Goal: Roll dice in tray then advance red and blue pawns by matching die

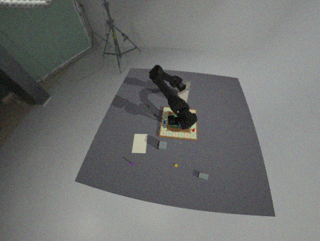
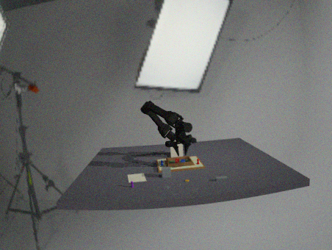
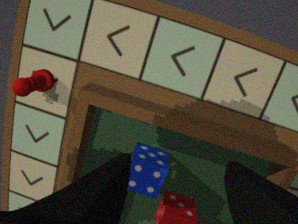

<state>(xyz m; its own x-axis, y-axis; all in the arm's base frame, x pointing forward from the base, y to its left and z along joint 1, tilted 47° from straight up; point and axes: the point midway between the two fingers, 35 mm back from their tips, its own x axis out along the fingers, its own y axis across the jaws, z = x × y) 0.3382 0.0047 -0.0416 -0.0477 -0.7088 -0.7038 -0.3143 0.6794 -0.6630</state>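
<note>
Now: the blue pawn 130 mm to the right of my gripper tip, 50 mm below it and 30 mm behind it. Round my gripper tip: small yellow piece: 270 mm ahead, 70 mm below, 10 mm to the left; white card: 270 mm to the right, 170 mm ahead, 80 mm below; red pawn: 100 mm to the left, 50 mm below, 10 mm behind.
</note>
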